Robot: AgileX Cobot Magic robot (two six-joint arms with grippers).
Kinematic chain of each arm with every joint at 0, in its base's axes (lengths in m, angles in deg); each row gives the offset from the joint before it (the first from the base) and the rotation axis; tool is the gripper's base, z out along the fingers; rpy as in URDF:
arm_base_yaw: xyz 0 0 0.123 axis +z
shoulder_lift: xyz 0 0 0 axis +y
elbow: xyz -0.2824 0 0.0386 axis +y
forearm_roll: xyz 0.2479 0 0.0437 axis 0.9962 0 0.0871
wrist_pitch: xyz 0 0 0 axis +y
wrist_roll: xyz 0.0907 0 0.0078 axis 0.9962 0 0.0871
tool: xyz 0 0 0 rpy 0 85 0
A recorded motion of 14 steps. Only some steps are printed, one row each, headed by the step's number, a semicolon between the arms.
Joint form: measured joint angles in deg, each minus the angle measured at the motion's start. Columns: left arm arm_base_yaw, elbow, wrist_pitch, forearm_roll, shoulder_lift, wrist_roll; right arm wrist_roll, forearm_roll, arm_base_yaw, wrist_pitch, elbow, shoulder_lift.
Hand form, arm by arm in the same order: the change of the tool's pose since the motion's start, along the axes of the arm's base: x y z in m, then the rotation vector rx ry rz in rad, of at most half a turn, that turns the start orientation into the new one. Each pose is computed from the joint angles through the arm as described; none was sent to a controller.
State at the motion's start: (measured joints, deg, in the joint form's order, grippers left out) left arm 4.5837 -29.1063 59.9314 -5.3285 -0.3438 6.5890; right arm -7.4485 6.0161 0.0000 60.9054 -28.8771 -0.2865
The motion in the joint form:
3: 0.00 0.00 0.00 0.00 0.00 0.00; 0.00 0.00 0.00 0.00 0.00 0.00
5: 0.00 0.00 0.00 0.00 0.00 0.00; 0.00 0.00 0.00 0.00 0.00 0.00
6: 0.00 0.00 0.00 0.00 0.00 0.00; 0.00 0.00 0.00 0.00 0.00 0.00
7: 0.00 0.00 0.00 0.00 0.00 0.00; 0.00 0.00 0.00 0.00 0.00 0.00
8: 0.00 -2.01 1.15 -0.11 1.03 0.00; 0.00 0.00 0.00 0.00 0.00 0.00
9: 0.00 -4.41 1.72 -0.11 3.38 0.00; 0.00 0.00 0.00 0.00 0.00 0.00
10: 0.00 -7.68 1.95 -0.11 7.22 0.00; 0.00 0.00 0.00 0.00 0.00 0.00
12: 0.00 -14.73 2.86 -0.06 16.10 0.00; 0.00 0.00 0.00 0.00 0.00 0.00
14: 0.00 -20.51 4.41 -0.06 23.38 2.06; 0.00 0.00 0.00 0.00 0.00 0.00
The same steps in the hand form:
3: 0.0000 0.0000 0.0000 0.0000 0.0000 0.0000; 0.0000 0.0000 0.0000 0.0000 0.0000 0.0000
5: 0.0000 0.0000 0.0000 0.0000 0.0000 0.0000; 0.0000 0.0000 0.0000 0.0000 0.0000 0.0000
6: 0.0000 0.0000 0.0000 0.0000 0.0000 0.0000; 0.0000 0.0000 0.0000 0.0000 0.0000 0.0000
7: 0.0000 0.0000 0.0000 0.0000 0.0000 0.0000; 0.0000 0.0000 0.0000 0.0000 0.0000 0.0000
8: -0.0022 -0.0004 0.0081 -0.0007 0.0028 -0.0026; 0.0000 0.0000 0.0000 0.0000 0.0000 0.0000
9: -0.0007 -0.0003 0.0191 -0.0009 0.0119 -0.0034; 0.0000 0.0000 0.0000 0.0000 0.0000 0.0000
10: 0.0045 0.0001 0.0347 -0.0018 0.0258 -0.0037; 0.0000 0.0000 0.0000 0.0000 0.0000 0.0000
12: 0.0219 0.0015 0.0663 -0.0042 0.0735 -0.0045; 0.0000 0.0000 0.0000 0.0000 0.0000 0.0000
14: 0.0399 0.0028 0.0891 0.0244 0.1261 -0.0240; 0.0000 0.0000 0.0000 0.0000 0.0000 0.0000

